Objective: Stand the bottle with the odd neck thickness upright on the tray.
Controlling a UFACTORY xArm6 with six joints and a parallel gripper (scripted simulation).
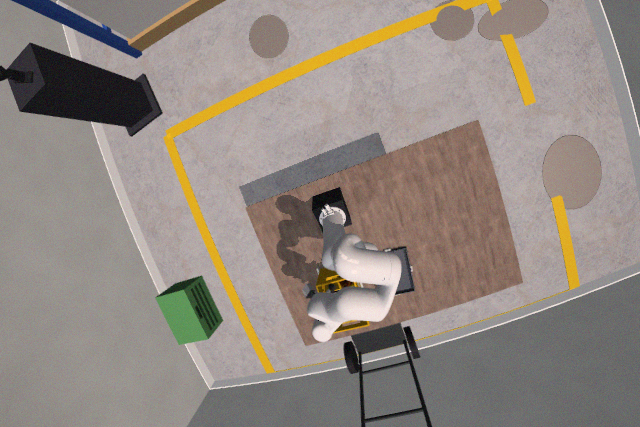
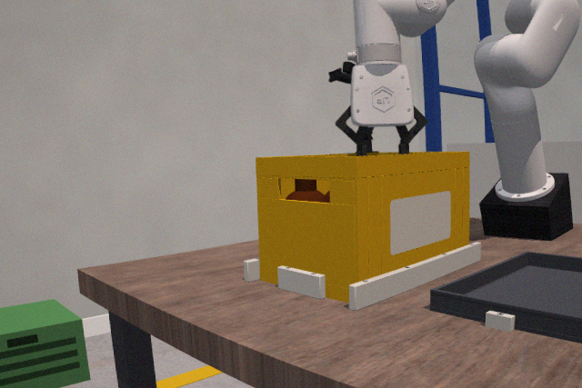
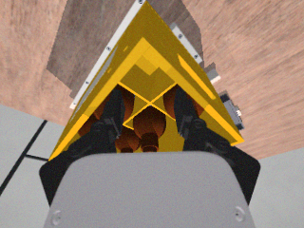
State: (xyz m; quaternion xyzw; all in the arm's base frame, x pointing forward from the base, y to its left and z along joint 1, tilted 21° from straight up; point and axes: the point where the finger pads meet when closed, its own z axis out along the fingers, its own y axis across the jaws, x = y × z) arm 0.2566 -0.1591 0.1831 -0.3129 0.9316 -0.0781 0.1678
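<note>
My gripper is now 9 cm short of the yellow crate, 8 cm above it and 3 cm to the right of it. Also, from my hand: dark tray 31 cm to the left, 15 cm below, 12 cm ahead.
</note>
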